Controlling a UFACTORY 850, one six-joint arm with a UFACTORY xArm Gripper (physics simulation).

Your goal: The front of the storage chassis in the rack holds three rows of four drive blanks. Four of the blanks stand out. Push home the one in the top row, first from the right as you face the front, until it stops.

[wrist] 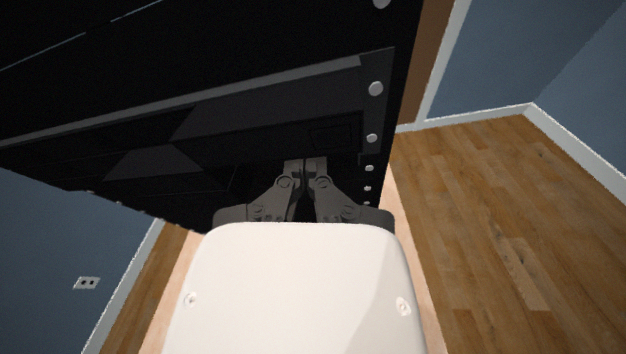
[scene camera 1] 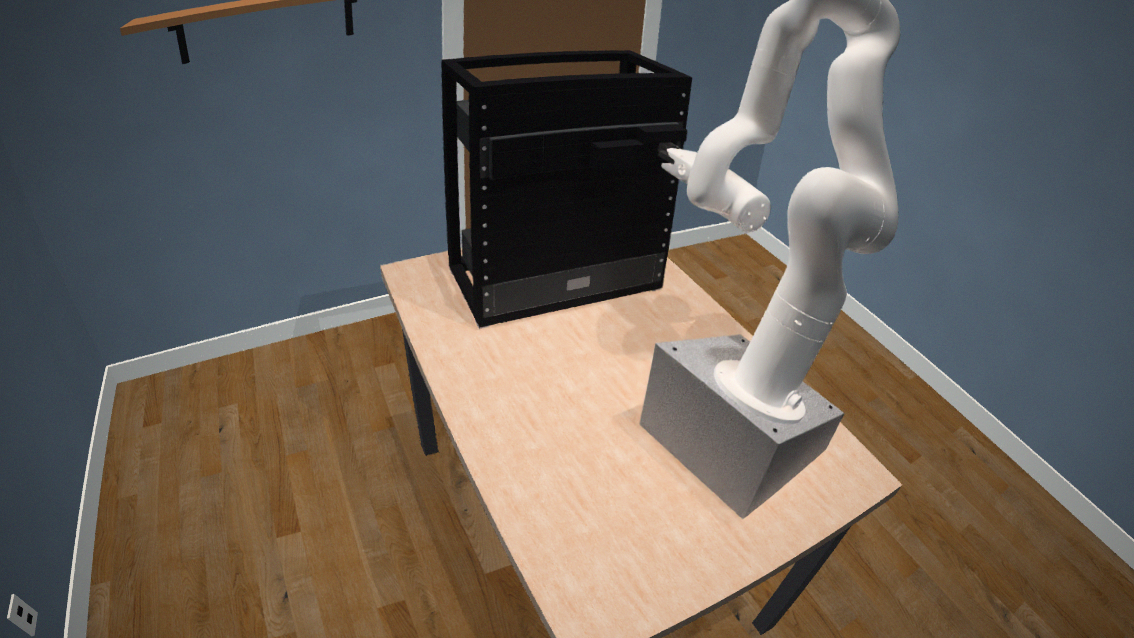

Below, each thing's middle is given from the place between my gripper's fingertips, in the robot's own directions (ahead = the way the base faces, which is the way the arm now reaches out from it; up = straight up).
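With the black rack (scene camera 1: 570, 206) in my sight, I find my hand 15 cm to the right of it and 17 cm short of it, and 14 cm above it.
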